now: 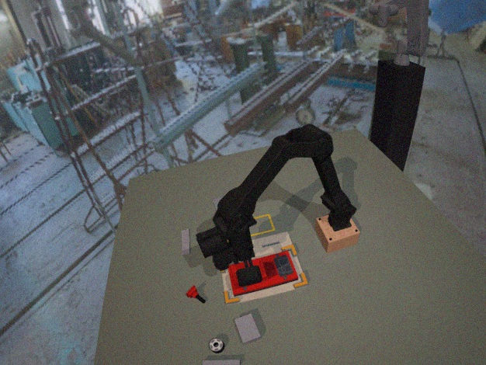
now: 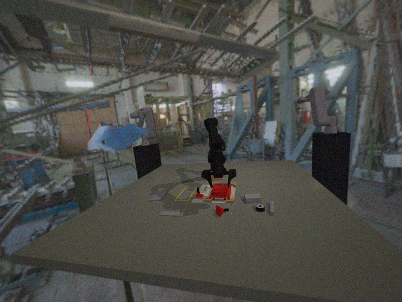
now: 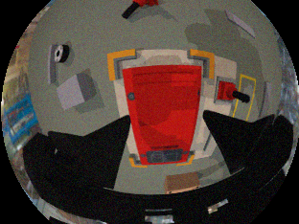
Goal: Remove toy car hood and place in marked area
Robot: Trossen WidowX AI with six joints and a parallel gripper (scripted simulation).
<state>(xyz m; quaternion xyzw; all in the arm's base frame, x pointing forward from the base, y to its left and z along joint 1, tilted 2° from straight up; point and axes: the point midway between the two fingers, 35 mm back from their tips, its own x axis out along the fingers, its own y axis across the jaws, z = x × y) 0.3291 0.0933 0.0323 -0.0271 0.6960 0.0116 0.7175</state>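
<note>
Now: the hood 1 cm below my gripper tip.
</note>
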